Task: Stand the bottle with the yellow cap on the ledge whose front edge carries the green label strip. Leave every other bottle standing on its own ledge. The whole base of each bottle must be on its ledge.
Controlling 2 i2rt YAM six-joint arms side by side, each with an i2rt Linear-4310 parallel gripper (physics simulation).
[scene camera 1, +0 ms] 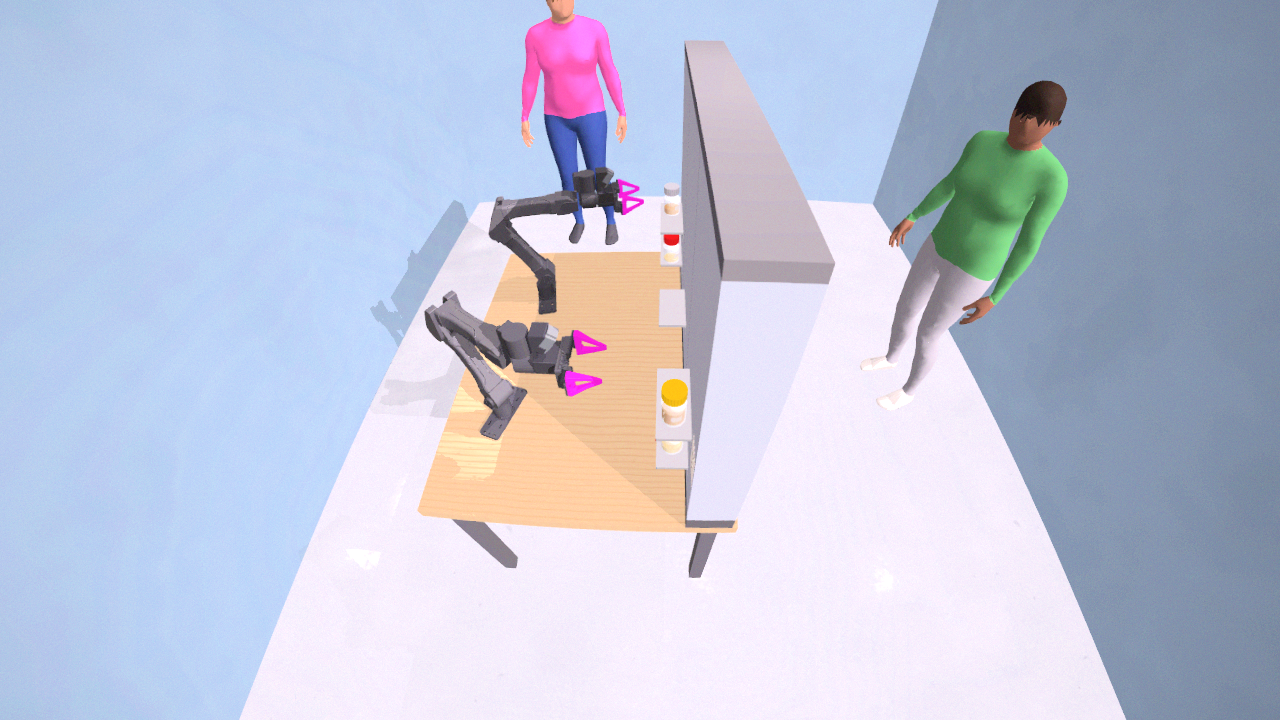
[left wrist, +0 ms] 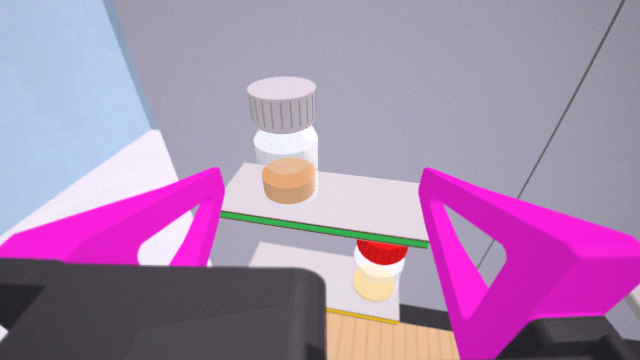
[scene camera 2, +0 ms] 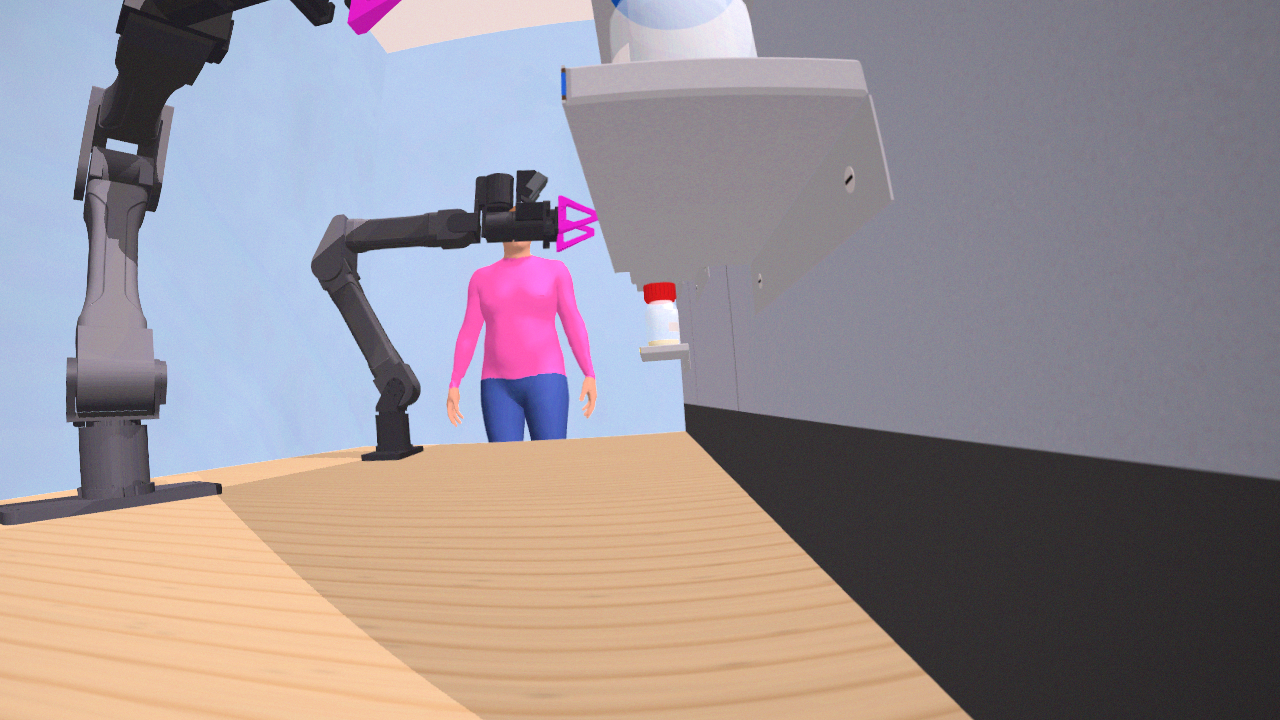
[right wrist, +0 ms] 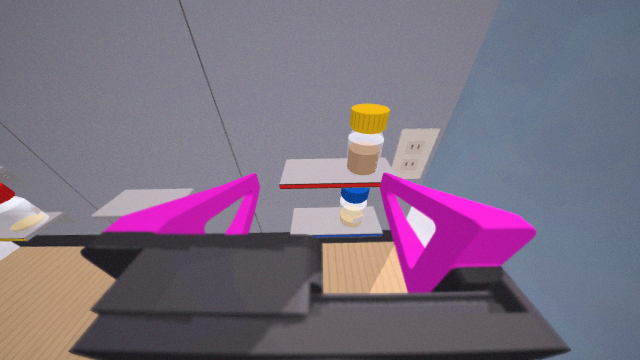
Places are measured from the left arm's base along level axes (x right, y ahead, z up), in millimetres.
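Pixels of known places: left gripper, fingertip midpoint: [scene camera 1: 641,194] [left wrist: 321,179] [scene camera 2: 596,224]; right gripper, fingertip midpoint: [scene camera 1: 604,363] [right wrist: 319,180]; left arm's base at its link origin: [scene camera 1: 547,296] [scene camera 2: 395,455]; right arm's base at its link origin: [scene camera 1: 504,412] [scene camera 2: 118,504].
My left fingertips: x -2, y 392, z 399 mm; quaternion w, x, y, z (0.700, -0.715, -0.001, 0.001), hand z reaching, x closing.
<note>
Ahead of a thing's pixels: the offset from my left fingertips to its top centre.
The bottle with the yellow cap @[dz +6, dx +827, dy -56 mm] [scene camera 1: 674,402] [right wrist: 366,140] stands upright on the ledge with the red strip @[dz -99, dx +785, dy -47 mm] [scene camera 1: 664,431] [right wrist: 315,172]. The ledge with the green strip @[dz -99, dx +0, dy +105 mm] [scene camera 1: 665,226] [left wrist: 370,205] carries a grey-capped bottle @[dz +6, dx -31, dy +112 mm] [scene camera 1: 671,198] [left wrist: 285,142] toward its left part in the left wrist view; the right part of that ledge is bare. My right gripper [scene camera 1: 602,364] [right wrist: 319,180] is open and empty, apart from the yellow-capped bottle and left of its ledge in scene camera 1. My left gripper [scene camera 1: 641,195] [scene camera 2: 595,224] [left wrist: 321,179] is open and empty, in front of the green-strip ledge and apart from it.
A red-capped bottle @[dz -134, dx +66, dy +93 mm] [scene camera 1: 671,248] [scene camera 2: 662,317] [left wrist: 377,270] stands on the yellow-strip ledge [left wrist: 320,280] below the green one. A blue-capped bottle @[dz -134, dx +821, dy -55 mm] [right wrist: 353,206] stands on the blue-strip ledge @[dz -239, dx +785, dy -47 mm] [right wrist: 312,220] below the red one. A bare middle ledge @[dz -169, dx +393, dy +29 mm] [scene camera 1: 671,307] [right wrist: 145,201] sits between. The wall [scene camera 1: 751,394] bears the ledges.
</note>
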